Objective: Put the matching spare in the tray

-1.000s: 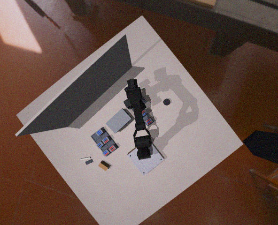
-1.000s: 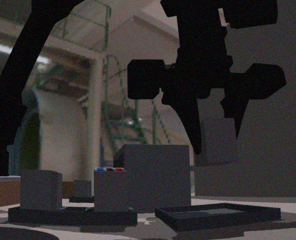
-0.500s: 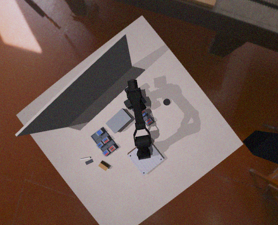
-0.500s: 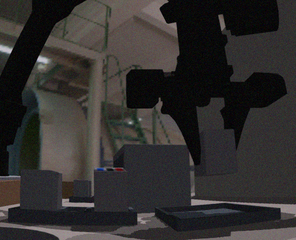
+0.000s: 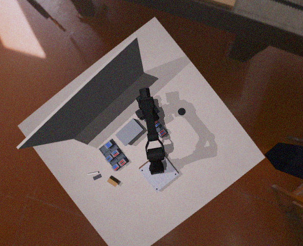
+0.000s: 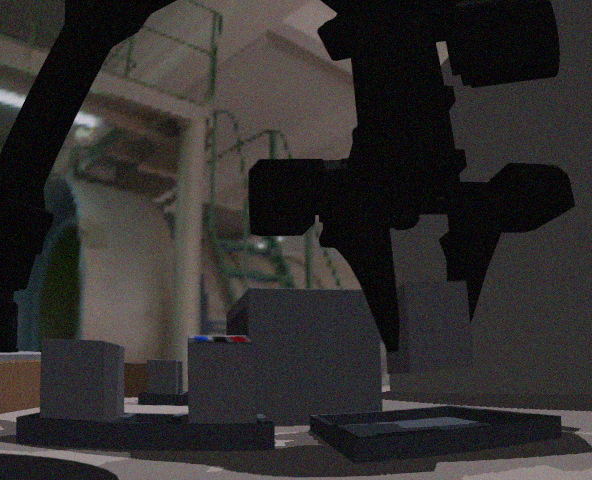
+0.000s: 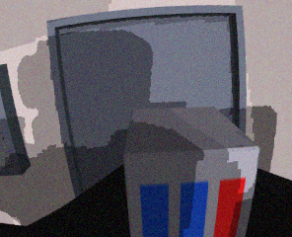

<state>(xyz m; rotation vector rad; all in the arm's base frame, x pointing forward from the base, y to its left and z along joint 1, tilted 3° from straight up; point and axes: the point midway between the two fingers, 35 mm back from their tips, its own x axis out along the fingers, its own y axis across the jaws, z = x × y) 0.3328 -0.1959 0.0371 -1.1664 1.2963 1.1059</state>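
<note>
The dark tray lies 1 cm behind my gripper tip and 4 cm below it. Also, from my gripper tip: grey wall panel 21 cm ahead, 21 cm to the left, 18 cm above; then grey mounted unit 4 cm behind, 20 cm to the left.
</note>
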